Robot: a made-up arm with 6 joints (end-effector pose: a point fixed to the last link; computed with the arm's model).
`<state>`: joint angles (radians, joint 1 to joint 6).
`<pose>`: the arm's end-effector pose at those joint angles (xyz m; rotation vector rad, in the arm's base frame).
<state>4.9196 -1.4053 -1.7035 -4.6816 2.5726 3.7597</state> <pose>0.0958 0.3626 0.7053 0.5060 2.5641 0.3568</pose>
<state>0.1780 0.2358 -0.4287 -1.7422 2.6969 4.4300</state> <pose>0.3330 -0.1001 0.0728 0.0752 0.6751 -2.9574</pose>
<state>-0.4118 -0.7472 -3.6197 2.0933 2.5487 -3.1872</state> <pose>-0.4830 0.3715 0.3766 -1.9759 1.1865 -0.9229</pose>
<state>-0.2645 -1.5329 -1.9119 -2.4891 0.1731 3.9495</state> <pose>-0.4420 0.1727 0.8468 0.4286 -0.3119 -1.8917</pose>
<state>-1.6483 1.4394 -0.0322 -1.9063 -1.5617 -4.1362</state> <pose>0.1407 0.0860 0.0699 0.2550 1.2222 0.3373</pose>
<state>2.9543 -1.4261 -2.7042 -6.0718 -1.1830 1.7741</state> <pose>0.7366 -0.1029 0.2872 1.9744 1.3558 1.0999</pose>
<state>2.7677 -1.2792 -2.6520 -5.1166 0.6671 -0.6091</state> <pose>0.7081 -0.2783 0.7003 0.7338 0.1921 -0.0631</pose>
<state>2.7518 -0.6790 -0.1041 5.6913 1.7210 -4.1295</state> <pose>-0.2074 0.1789 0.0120 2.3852 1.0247 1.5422</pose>
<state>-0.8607 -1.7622 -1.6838 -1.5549 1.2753 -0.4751</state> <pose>-0.4282 0.3411 0.7590 0.4994 -1.1952 0.4089</pose>
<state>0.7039 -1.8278 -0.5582 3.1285 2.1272 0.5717</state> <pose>-0.0942 -0.0769 0.7367 0.0812 -1.4526 1.0570</pose>
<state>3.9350 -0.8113 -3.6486 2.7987 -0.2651 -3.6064</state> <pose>0.4574 0.5333 0.5782 -0.8177 0.6905 0.0442</pose>
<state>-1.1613 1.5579 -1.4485 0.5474 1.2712 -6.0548</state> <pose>0.1285 -0.1630 -0.4582 -1.0725 1.6353 1.2119</pose>
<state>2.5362 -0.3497 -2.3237 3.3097 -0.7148 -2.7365</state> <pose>-0.2190 0.1159 0.8726 -0.5512 -1.0417 0.0004</pose>
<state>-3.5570 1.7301 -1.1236 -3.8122 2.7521 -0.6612</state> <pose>-0.2276 -0.0050 -0.3286 -1.3027 -0.0575 2.5360</pose>
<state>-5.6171 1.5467 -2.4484 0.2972 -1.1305 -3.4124</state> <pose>0.6269 0.4279 0.1078 -0.2207 1.1279 0.3153</pose>
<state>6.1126 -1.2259 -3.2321 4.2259 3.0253 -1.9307</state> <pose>-0.6034 -0.0088 0.2565 2.4092 -0.4572 1.7872</pose>
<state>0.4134 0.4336 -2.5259 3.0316 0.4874 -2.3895</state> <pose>0.6152 0.2661 0.7956 -0.6770 0.0218 -1.9942</pose>
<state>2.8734 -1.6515 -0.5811 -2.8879 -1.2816 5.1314</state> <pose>-0.1104 -0.0129 0.4359 -2.1985 -1.1122 1.1881</pose>
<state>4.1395 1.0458 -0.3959 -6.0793 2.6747 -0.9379</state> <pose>0.0507 0.0182 0.0019 0.2114 -0.0143 -0.1134</pose>
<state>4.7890 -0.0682 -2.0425 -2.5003 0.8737 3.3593</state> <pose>0.0172 -0.5142 0.9020 -0.3642 -0.5638 2.1806</pose>
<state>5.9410 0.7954 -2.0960 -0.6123 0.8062 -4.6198</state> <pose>0.8031 -0.3014 0.2523 1.8817 -2.1116 1.0419</pose>
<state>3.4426 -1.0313 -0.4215 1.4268 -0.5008 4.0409</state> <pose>-0.3969 0.0468 0.4351 0.5398 -1.5768 -0.8057</pose>
